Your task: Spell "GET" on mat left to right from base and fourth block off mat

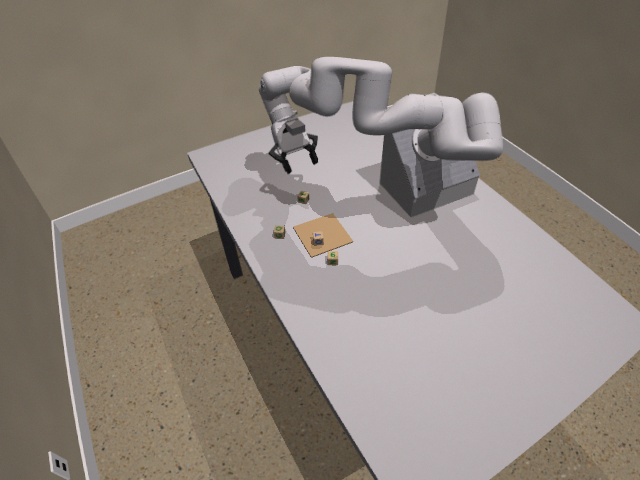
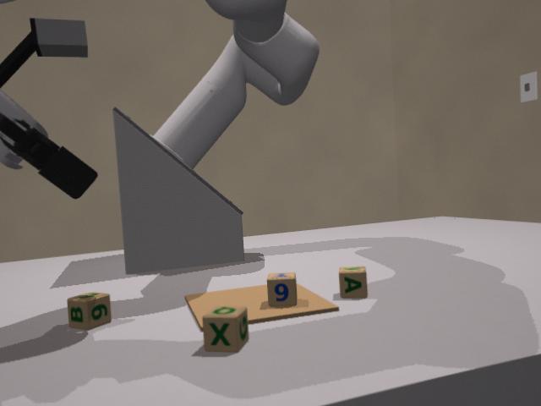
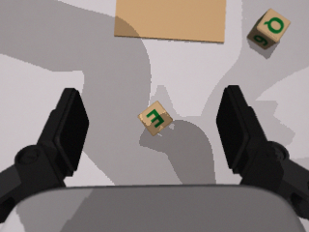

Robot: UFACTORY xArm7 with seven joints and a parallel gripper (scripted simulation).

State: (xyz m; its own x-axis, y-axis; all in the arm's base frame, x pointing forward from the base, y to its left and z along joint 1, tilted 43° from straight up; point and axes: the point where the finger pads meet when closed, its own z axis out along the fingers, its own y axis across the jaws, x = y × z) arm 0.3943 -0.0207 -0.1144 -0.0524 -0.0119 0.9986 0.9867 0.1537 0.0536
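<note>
Now: the wooden block 130 mm to the left of my hand, 130 mm below it and 120 mm ahead of it. Also, from my hand: tan mat 170 mm to the left, 140 mm below.
</note>
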